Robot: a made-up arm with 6 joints. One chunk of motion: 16 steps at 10 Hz.
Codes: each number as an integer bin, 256 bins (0 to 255) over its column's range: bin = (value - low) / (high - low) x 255, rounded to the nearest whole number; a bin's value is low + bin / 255 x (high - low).
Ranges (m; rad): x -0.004..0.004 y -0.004..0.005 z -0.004..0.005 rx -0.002..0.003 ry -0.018..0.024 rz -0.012..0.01
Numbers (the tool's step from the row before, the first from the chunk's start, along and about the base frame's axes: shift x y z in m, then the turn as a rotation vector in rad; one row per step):
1: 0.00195 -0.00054 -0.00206 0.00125 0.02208 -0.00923
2: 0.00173 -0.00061 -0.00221 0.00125 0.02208 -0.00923
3: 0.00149 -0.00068 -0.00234 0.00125 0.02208 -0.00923
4: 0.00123 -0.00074 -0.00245 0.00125 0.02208 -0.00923
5: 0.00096 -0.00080 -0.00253 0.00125 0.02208 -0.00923
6: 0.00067 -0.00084 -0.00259 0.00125 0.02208 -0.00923
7: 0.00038 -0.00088 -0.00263 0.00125 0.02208 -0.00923
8: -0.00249 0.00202 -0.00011 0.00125 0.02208 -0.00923
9: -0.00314 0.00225 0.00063 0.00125 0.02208 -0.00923
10: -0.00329 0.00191 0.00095 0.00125 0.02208 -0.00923
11: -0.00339 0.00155 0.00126 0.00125 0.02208 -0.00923
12: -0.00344 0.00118 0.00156 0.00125 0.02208 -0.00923
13: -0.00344 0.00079 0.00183 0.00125 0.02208 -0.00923
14: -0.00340 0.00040 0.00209 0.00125 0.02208 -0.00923
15: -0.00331 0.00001 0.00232 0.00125 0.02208 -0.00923
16: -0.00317 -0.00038 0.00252 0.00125 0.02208 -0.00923
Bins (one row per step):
1: 190 98 55 166 243 32
2: 183 96 51 166 243 32
3: 175 94 47 166 243 32
4: 167 92 44 166 243 32
5: 158 91 42 166 243 32
6: 149 90 40 166 243 32
7: 140 88 39 166 243 32
8: 48 171 110 166 243 32
9: 27 177 131 166 243 32
10: 23 167 140 166 243 32
11: 19 157 149 166 243 32
12: 18 147 158 166 243 32
13: 18 136 165 166 243 32
14: 19 125 173 166 243 32
15: 22 114 179 166 243 32
16: 26 103 185 166 243 32

